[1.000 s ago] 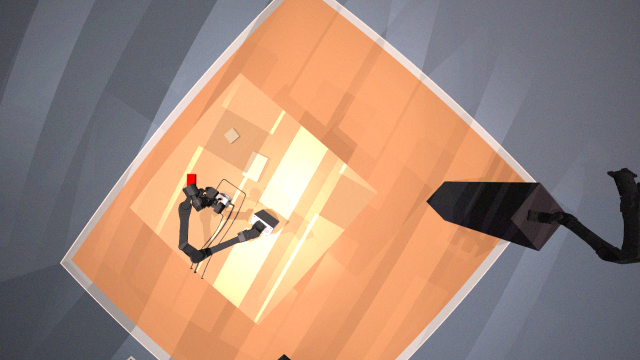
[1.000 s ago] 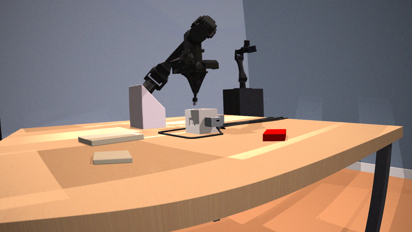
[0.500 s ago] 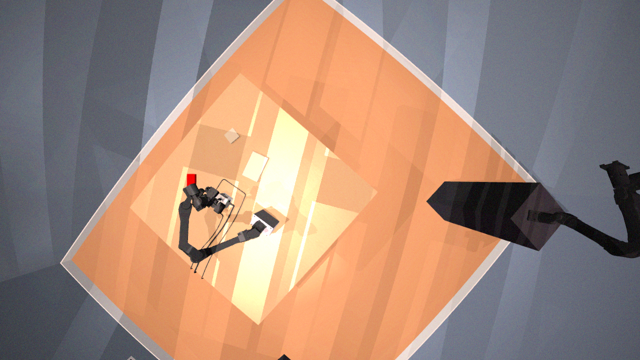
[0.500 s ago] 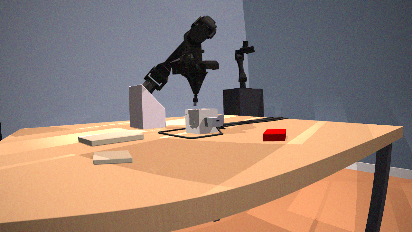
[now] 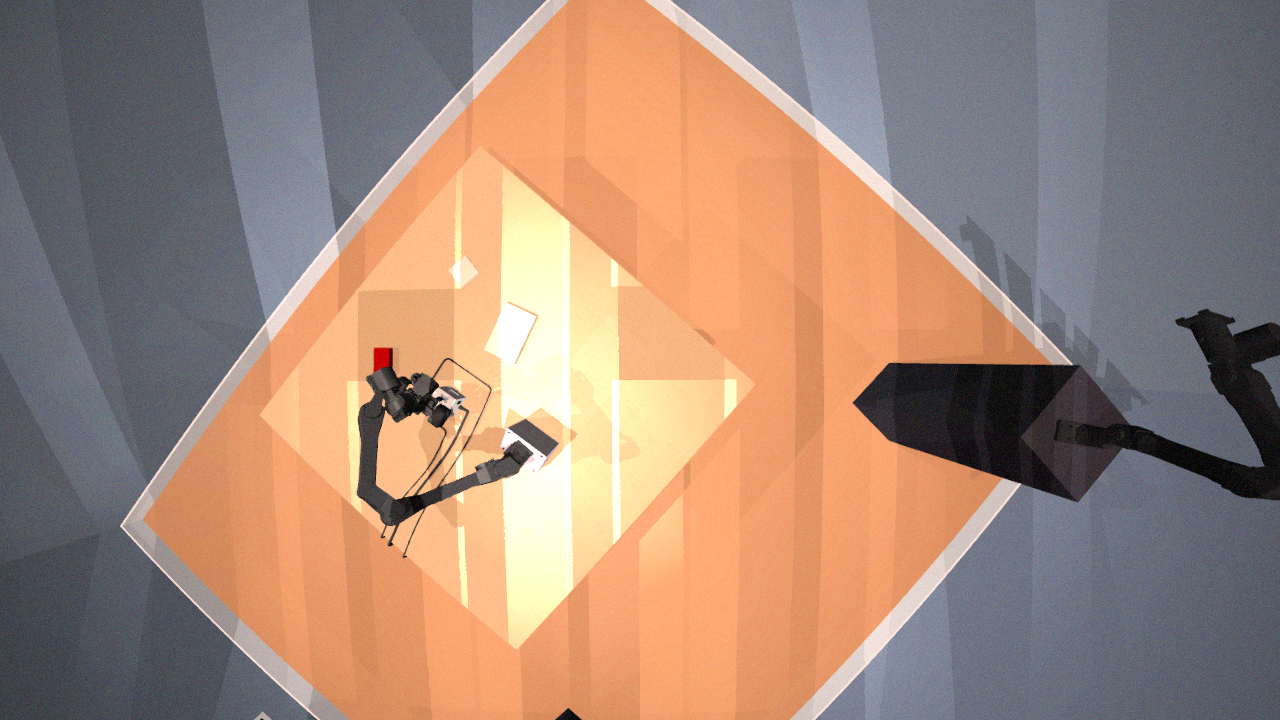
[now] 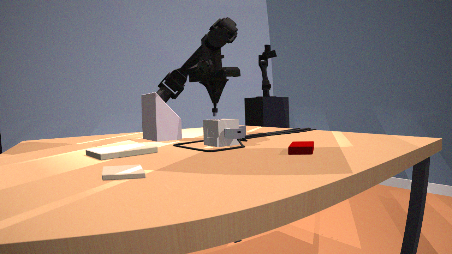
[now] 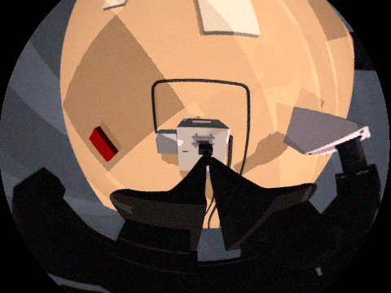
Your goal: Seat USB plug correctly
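Now: gripper tip 2 cm above the usb plug. The rest, counted from my gripper tip: socket 5 cm below; red block 27 cm ahead, 9 cm to the left, 11 cm below.
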